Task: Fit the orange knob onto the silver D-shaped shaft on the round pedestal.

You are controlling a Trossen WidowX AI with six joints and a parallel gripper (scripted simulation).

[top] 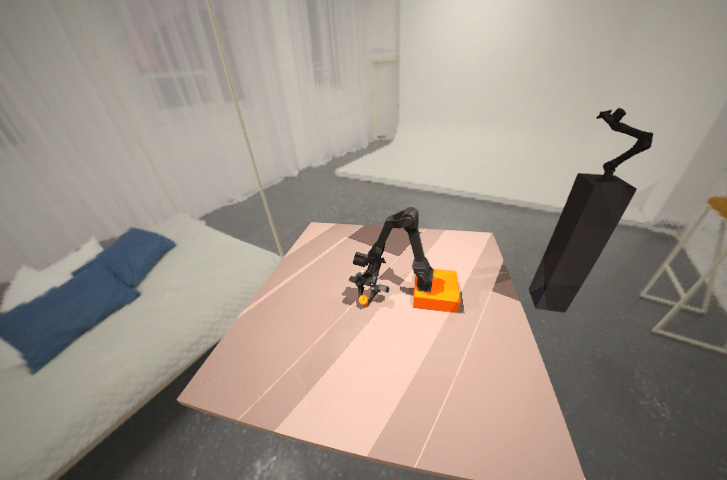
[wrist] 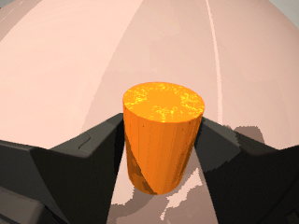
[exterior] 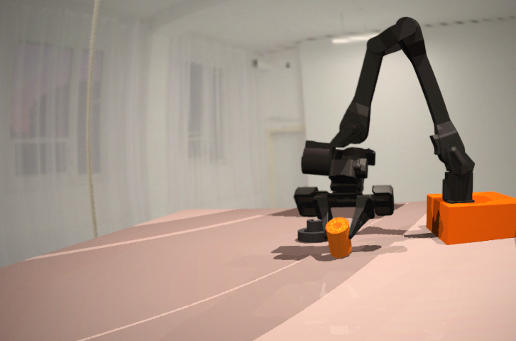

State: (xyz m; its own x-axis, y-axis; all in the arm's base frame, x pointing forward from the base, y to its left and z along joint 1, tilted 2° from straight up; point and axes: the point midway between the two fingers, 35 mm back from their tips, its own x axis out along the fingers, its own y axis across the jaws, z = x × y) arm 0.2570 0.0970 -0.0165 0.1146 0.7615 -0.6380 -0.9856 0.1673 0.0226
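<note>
The orange knob is 1 cm to the right of my gripper tip and 1 cm above it. From my gripper tip the other things lie so: dark round pedestal (19 cm to the right, 6 cm ahead, 1 cm below).
</note>
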